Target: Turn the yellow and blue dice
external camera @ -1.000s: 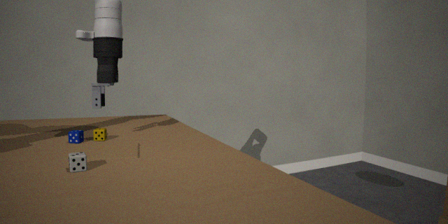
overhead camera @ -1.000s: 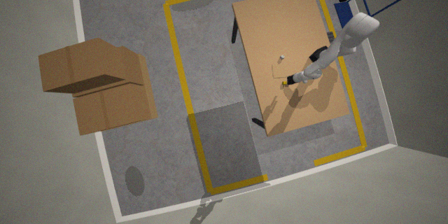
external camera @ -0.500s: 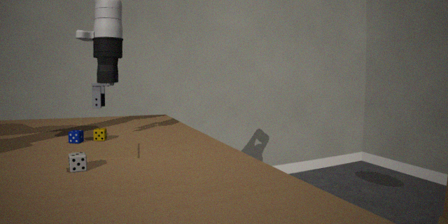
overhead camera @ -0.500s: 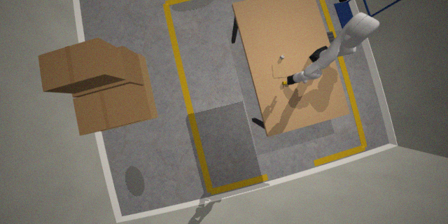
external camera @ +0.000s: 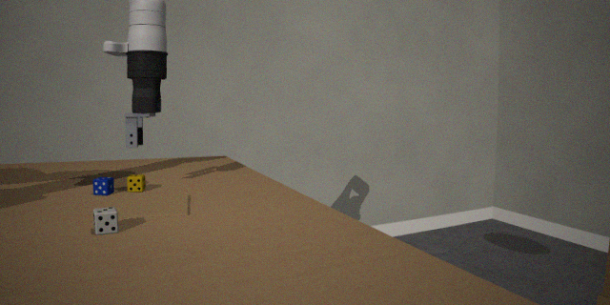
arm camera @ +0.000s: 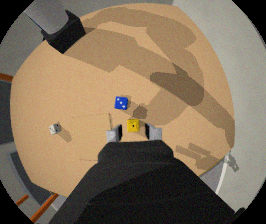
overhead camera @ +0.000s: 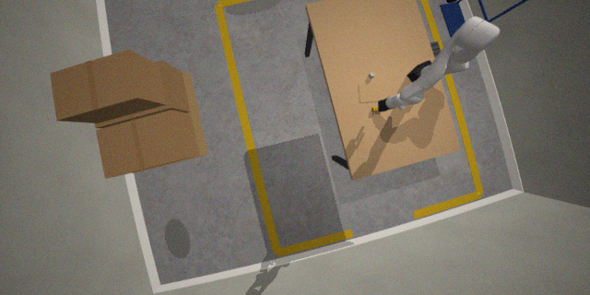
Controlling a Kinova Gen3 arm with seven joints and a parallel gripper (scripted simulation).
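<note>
My gripper is now 90 mm above the yellow die. Also, from my hand: white die 20 mm behind, 270 mm to the right, 90 mm below; tan mat 20 mm ahead, 130 mm to the right, 100 mm below; blue die 60 mm behind, 20 mm to the right, 90 mm below.
</note>
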